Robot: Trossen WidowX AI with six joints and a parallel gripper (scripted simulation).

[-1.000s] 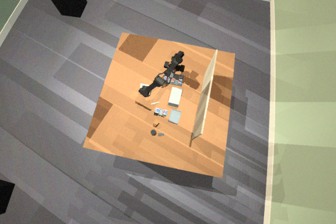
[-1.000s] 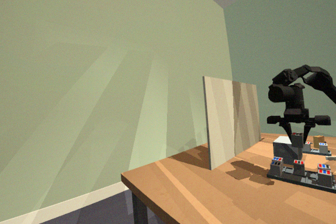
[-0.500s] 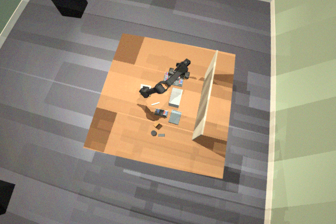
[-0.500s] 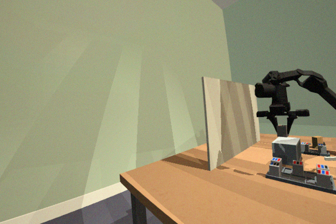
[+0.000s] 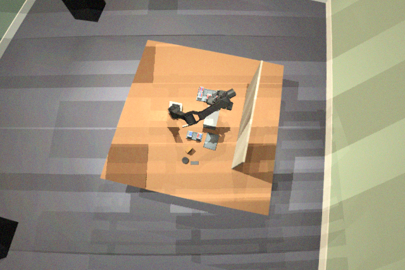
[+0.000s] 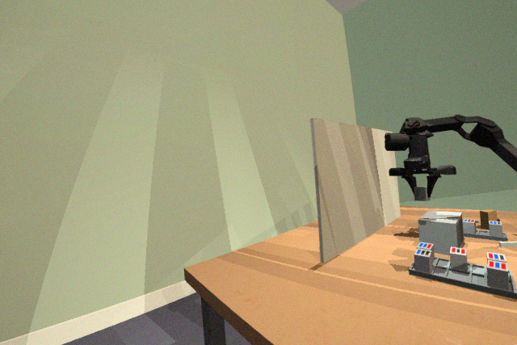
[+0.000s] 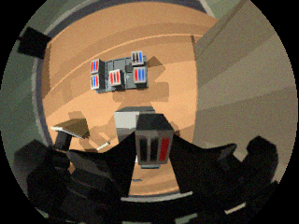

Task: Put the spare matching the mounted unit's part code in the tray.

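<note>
My gripper tip is now 10 mm past the flat grey tray, 240 mm to the left of it and 170 mm above it. The rest, counted from my gripper tip: rack: 150 mm behind, 220 mm to the right, 160 mm below; then mounted unit: 40 mm behind, 50 mm to the right, 120 mm below; then tall upright panel: 210 mm ahead, 80 mm to the right, 50 mm above.
</note>
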